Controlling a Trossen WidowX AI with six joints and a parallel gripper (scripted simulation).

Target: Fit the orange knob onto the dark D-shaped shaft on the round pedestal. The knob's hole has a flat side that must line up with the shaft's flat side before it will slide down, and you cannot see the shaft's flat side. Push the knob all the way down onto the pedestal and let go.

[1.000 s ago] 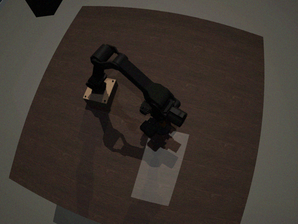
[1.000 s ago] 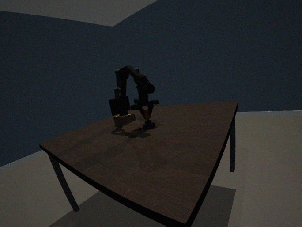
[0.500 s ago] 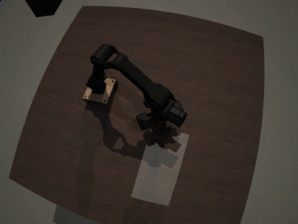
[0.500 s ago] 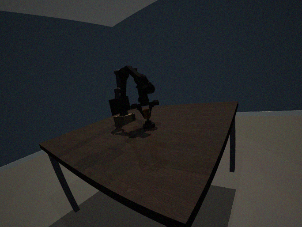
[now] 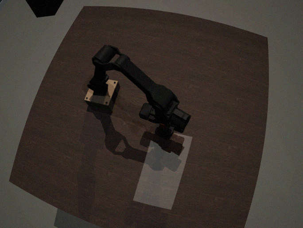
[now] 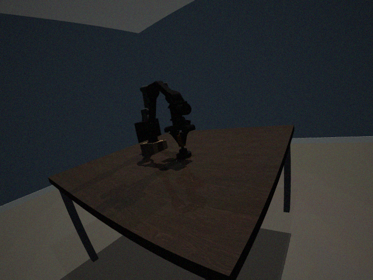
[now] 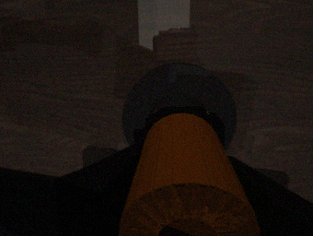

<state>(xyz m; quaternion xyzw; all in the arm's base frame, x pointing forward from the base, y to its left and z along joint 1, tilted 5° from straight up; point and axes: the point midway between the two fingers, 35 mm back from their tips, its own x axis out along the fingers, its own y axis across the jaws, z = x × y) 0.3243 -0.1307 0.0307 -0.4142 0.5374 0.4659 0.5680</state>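
Right now my gripper tip is 2 cm below the orange knob. Also, from my gripper tip: round pedestal (4 cm below).
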